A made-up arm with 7 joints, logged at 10 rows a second.
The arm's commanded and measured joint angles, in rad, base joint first. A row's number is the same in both.
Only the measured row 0 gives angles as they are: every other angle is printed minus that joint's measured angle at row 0.
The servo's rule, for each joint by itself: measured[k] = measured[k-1] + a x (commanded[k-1-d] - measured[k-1]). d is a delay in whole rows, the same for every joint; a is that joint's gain. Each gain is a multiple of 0.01, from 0.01 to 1. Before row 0 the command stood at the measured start. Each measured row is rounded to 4 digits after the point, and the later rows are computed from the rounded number. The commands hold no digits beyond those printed.
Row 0, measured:
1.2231 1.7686 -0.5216 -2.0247 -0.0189 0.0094 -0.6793
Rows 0 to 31, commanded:
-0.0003 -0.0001 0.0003 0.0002 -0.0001 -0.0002 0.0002
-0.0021 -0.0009 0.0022 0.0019 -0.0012 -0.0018 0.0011
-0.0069 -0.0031 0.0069 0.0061 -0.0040 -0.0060 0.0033
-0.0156 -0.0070 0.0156 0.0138 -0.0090 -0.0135 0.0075
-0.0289 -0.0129 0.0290 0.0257 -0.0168 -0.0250 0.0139
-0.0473 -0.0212 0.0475 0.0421 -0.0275 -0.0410 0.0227
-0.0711 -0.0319 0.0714 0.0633 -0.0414 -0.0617 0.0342
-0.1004 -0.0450 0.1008 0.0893 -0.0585 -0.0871 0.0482
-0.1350 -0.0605 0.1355 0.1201 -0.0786 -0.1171 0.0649
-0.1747 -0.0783 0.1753 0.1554 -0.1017 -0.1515 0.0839
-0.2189 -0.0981 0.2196 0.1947 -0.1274 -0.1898 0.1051
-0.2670 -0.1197 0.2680 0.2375 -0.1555 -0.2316 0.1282
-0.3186 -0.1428 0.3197 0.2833 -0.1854 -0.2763 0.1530
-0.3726 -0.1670 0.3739 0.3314 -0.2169 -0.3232 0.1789
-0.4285 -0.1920 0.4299 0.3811 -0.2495 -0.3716 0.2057
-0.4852 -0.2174 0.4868 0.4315 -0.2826 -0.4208 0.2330
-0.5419 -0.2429 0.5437 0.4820 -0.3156 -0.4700 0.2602
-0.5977 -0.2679 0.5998 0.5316 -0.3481 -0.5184 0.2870
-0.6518 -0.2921 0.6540 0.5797 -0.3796 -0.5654 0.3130
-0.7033 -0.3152 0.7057 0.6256 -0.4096 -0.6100 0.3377
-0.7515 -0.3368 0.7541 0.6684 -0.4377 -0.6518 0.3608
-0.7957 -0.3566 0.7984 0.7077 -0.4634 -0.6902 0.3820
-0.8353 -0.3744 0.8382 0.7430 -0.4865 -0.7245 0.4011
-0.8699 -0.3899 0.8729 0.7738 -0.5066 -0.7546 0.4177
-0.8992 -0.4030 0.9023 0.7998 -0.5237 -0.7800 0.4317
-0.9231 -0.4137 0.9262 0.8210 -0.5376 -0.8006 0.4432
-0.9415 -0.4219 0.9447 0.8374 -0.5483 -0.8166 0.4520
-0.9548 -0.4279 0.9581 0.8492 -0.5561 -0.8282 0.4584
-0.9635 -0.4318 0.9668 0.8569 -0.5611 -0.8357 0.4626
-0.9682 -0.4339 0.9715 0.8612 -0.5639 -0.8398 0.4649
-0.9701 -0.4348 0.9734 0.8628 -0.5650 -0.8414 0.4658
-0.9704 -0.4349 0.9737 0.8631 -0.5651 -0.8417 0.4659
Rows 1 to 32, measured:
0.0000 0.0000 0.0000 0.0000 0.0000 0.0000 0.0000
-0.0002 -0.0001 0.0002 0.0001 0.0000 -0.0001 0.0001
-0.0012 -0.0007 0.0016 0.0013 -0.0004 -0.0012 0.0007
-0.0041 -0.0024 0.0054 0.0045 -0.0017 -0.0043 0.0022
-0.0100 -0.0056 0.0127 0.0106 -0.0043 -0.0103 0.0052
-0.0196 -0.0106 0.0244 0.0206 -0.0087 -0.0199 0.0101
-0.0337 -0.0179 0.0410 0.0348 -0.0153 -0.0336 0.0172
-0.0528 -0.0276 0.0629 0.0536 -0.0244 -0.0519 0.0267
-0.0771 -0.0396 0.0902 0.0772 -0.0363 -0.0748 0.0387
-0.1066 -0.0540 0.1228 0.1055 -0.0511 -0.1023 0.0534
-0.1413 -0.0708 0.1606 0.1384 -0.0688 -0.1343 0.0705
-0.1809 -0.0896 0.2031 0.1756 -0.0893 -0.1704 0.0899
-0.2248 -0.1104 0.2498 0.2165 -0.1125 -0.2102 0.1113
-0.2726 -0.1328 0.3001 0.2606 -0.1380 -0.2532 0.1347
-0.3236 -0.1564 0.3532 0.3073 -0.1656 -0.2987 0.1595
-0.3771 -0.1810 0.4084 0.3560 -0.1950 -0.3461 0.1854
-0.4322 -0.2061 0.4648 0.4058 -0.2257 -0.3947 0.2121
-0.4881 -0.2315 0.5216 0.4561 -0.2572 -0.4436 0.2390
-0.5440 -0.2566 0.5779 0.5059 -0.2890 -0.4922 0.2659
-0.5990 -0.2811 0.6327 0.5546 -0.3207 -0.5398 0.2923
-0.6522 -0.3046 0.6853 0.6015 -0.3518 -0.5854 0.3177
-0.7028 -0.3268 0.7348 0.6457 -0.3819 -0.6286 0.3418
-0.7502 -0.3474 0.7806 0.6866 -0.4104 -0.6686 0.3643
-0.7936 -0.3660 0.8221 0.7238 -0.4370 -0.7049 0.3849
-0.8325 -0.3825 0.8587 0.7568 -0.4614 -0.7372 0.4033
-0.8665 -0.3966 0.8901 0.7852 -0.4832 -0.7650 0.4192
-0.8954 -0.4084 0.9161 0.8088 -0.5022 -0.7881 0.4326
-0.9189 -0.4177 0.9367 0.8277 -0.5183 -0.8066 0.4435
-0.9372 -0.4247 0.9521 0.8419 -0.5315 -0.8206 0.4518
-0.9506 -0.4296 0.9627 0.8518 -0.5419 -0.8304 0.4578
-0.9596 -0.4326 0.9690 0.8580 -0.5496 -0.8365 0.4618
-0.9650 -0.4341 0.9722 0.8612 -0.5550 -0.8397 0.4640
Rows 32 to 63, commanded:
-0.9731 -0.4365 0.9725 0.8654 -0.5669 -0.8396 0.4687
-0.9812 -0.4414 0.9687 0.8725 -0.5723 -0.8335 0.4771
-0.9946 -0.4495 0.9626 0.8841 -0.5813 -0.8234 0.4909
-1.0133 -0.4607 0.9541 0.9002 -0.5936 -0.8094 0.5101
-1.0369 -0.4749 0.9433 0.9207 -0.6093 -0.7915 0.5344
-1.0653 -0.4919 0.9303 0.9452 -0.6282 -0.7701 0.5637
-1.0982 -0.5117 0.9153 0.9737 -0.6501 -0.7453 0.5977
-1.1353 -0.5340 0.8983 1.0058 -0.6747 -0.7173 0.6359
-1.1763 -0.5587 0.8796 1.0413 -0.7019 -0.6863 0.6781
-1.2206 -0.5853 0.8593 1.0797 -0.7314 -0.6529 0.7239
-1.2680 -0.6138 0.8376 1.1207 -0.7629 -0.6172 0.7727
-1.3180 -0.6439 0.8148 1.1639 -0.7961 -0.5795 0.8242
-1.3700 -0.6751 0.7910 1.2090 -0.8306 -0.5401 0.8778
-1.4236 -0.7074 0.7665 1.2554 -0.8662 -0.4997 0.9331
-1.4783 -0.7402 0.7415 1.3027 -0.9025 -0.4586 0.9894
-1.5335 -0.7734 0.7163 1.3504 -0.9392 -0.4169 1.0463
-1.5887 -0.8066 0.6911 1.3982 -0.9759 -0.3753 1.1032
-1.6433 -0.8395 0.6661 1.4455 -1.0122 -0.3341 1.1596
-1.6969 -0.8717 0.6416 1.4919 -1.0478 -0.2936 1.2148
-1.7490 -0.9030 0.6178 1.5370 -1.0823 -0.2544 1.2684
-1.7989 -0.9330 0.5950 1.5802 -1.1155 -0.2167 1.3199
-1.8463 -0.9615 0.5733 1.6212 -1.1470 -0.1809 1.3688
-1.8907 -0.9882 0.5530 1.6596 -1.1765 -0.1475 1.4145
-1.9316 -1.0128 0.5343 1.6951 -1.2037 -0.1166 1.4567
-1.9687 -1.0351 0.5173 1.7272 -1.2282 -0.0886 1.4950
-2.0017 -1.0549 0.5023 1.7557 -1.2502 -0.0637 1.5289
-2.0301 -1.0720 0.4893 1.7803 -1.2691 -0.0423 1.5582
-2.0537 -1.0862 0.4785 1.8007 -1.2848 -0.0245 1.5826
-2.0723 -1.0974 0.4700 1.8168 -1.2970 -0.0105 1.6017
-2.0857 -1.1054 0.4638 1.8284 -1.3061 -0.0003 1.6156
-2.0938 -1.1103 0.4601 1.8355 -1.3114 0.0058 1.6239
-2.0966 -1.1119 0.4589 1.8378 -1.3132 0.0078 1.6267
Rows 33 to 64, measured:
-0.9678 -0.4347 0.9733 0.8625 -0.5585 -0.8410 0.4651
-0.9705 -0.4359 0.9727 0.8644 -0.5614 -0.8401 0.4671
-0.9760 -0.4397 0.9698 0.8697 -0.5652 -0.8358 0.4727
-0.9855 -0.4465 0.9646 0.8792 -0.5708 -0.8277 0.4829
-0.9997 -0.4563 0.9570 0.8931 -0.5788 -0.8158 0.4981
-1.0187 -0.4691 0.9471 0.9113 -0.5895 -0.8000 0.5184
-1.0425 -0.4848 0.9350 0.9337 -0.6030 -0.7806 0.5438
-1.0709 -0.5034 0.9208 0.9601 -0.6195 -0.7577 0.5740
-1.1037 -0.5245 0.9046 0.9903 -0.6388 -0.7314 0.6087
-1.1407 -0.5481 0.8866 1.0240 -0.6609 -0.7021 0.6476
-1.1814 -0.5738 0.8669 1.0608 -0.6856 -0.6701 0.6903
-1.2256 -0.6014 0.8458 1.1003 -0.7127 -0.6357 0.7364
-1.2727 -0.6307 0.8235 1.1423 -0.7419 -0.5992 0.7856
-1.3223 -0.6613 0.8001 1.1863 -0.7729 -0.5608 0.8372
-1.3740 -0.6931 0.7759 1.2319 -0.8056 -0.5211 0.8909
-1.4272 -0.7256 0.7511 1.2786 -0.8395 -0.4805 0.9461
-1.4814 -0.7586 0.7260 1.3260 -0.8744 -0.4392 1.0022
-1.5361 -0.7917 0.7009 1.3737 -0.9099 -0.3977 1.0588
-1.5908 -0.8247 0.6758 1.4211 -0.9457 -0.3564 1.1152
-1.6449 -0.8571 0.6512 1.4678 -0.9814 -0.3156 1.1710
-1.6980 -0.8888 0.6272 1.5135 -1.0167 -0.2758 1.2255
-1.7495 -0.9193 0.6040 1.5575 -1.0513 -0.2374 1.2784
-1.7989 -0.9484 0.5819 1.5995 -1.0848 -0.2007 1.3290
-1.8457 -0.9759 0.5611 1.6392 -1.1169 -0.1661 1.3769
-1.8895 -1.0014 0.5418 1.6761 -1.1473 -0.1339 1.4216
-1.9299 -1.0247 0.5242 1.7098 -1.1756 -0.1045 1.4627
-1.9665 -1.0455 0.5084 1.7401 -1.2017 -0.0780 1.4998
-1.9989 -1.0638 0.4946 1.7666 -1.2253 -0.0548 1.5325
-2.0268 -1.0793 0.4830 1.7891 -1.2461 -0.0351 1.5606
-2.0500 -1.0918 0.4736 1.8074 -1.2639 -0.0191 1.5836
-2.0682 -1.1012 0.4665 1.8213 -1.2787 -0.0069 1.6015
-2.0813 -1.1075 0.4619 1.8307 -1.2901 0.0014 1.6140

